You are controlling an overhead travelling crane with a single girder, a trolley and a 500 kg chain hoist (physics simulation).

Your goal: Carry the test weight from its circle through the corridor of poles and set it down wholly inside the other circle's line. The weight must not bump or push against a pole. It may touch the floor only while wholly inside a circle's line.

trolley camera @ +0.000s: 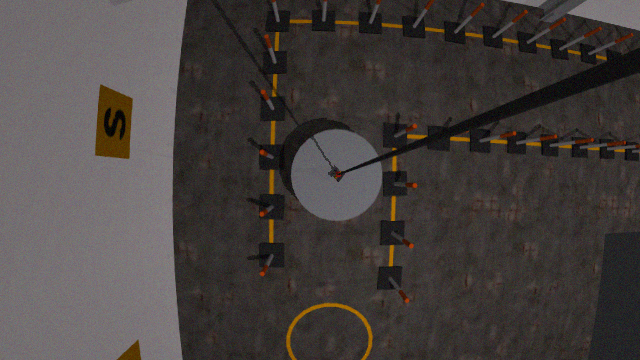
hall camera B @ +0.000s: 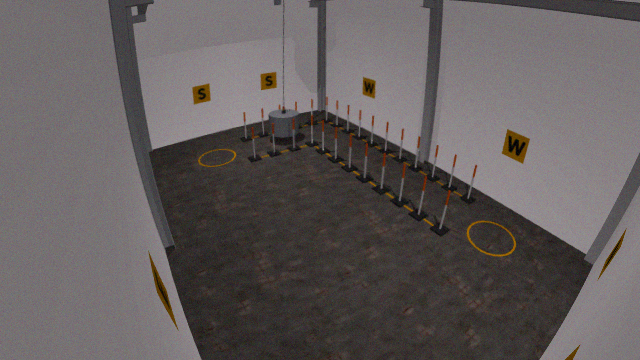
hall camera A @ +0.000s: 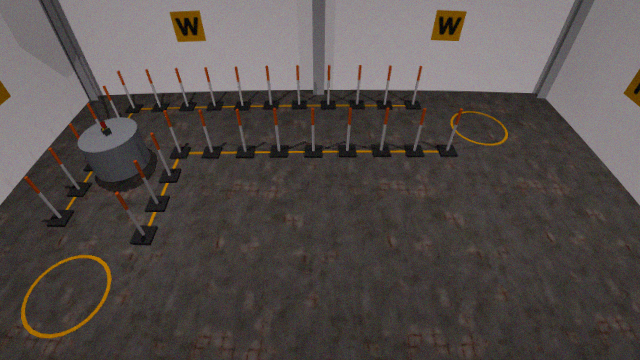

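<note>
The test weight (hall camera A: 116, 150) (hall camera B: 284, 124) (trolley camera: 330, 197), a grey cylinder, hangs upright above the floor between the two pole rows of the short leg. Its shadow shows beneath it. The hook (hall camera A: 105, 129) (hall camera B: 284, 111) (trolley camera: 336, 174) is shut on the weight's top fitting. In the trolley view the weight is nearer the right row's bases than the left row's; a narrow gap shows on its right. One circle (hall camera A: 111, 280) (hall camera B: 236, 157) (trolley camera: 372, 338) lies outside the short leg's open end. The other circle (hall camera A: 507, 133) (hall camera B: 515, 242) lies beyond the long leg's far end.
Poles (hall camera A: 313, 131) (hall camera B: 366, 161) with orange tops stand on black bases along yellow lines. The corridor bends at the corner behind the weight. In the trolley view the inner corner base (trolley camera: 395, 135) is up and right of the weight. Walls stand beyond the outer rows.
</note>
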